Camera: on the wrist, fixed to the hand. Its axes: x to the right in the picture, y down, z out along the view.
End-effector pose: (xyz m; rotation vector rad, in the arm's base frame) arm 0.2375 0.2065 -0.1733 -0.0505 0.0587 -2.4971
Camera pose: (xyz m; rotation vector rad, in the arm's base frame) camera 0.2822 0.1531 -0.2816 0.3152 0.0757 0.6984
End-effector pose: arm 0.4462 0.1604 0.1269 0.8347 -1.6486 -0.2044
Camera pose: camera 0.5110 0.2506 0.1920 -1.9796 -0.7398 1.8916
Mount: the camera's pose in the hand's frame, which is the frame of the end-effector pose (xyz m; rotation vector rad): -0.0061 0.0753 -0.1042 -0.0732 -0.4010 -3.0502
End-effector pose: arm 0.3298 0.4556 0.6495 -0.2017 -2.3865 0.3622
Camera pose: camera 0.4076 0.5467 0.6964 2.8428 -0.4816 -1.0988
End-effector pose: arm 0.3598 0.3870 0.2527 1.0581 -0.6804 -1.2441
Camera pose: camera 0.4813 0.4187 0.2809 -0.5303 -0.8991 1.6891
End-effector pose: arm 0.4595 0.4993 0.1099 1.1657 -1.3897 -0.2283
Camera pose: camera 0.5083 0.5910 0.1859 -1.6864 -1.1635 1.9826
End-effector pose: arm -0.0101 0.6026 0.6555 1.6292 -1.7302 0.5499
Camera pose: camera -0.0640 0.6905 0.7325 2.0104 1.5813 -1.2403
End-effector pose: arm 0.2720 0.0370 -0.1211 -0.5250 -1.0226 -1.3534
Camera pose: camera 0.3747 -0.0302 -0.1599 -0.7862 0.7095 1.4317
